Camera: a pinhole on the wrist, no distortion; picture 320 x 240 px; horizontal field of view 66.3 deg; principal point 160.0 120.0 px. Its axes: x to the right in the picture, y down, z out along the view. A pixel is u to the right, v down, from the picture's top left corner.
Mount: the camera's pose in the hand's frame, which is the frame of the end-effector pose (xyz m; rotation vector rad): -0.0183 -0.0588 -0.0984 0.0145 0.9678 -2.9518
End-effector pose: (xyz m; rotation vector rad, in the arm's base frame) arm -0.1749 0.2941 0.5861 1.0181 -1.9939 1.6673
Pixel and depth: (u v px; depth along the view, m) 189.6 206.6 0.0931
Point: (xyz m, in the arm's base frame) -0.0634 0.3365 0.6768
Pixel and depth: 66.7 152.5 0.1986
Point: -0.0677 0.2214 0.7506
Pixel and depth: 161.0 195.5 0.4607
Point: 0.1849 0.0961 0.8432
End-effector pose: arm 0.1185 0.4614 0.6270 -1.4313 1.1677 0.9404
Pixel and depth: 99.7 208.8 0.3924
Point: 0.5337 0.5842 0.6138
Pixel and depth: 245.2 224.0 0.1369
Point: 0.2867 0.4518 0.7346
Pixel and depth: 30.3 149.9 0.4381
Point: 0.5189 0.6507 0.4599
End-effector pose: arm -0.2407 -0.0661 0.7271 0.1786 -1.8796 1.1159
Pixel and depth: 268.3 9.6 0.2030
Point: -0.1948 -0.2512 0.6897
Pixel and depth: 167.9 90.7 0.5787
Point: -0.2951 -0.5875 0.8433
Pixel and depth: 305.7 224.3 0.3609
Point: 0.0386 -0.4418 0.7891
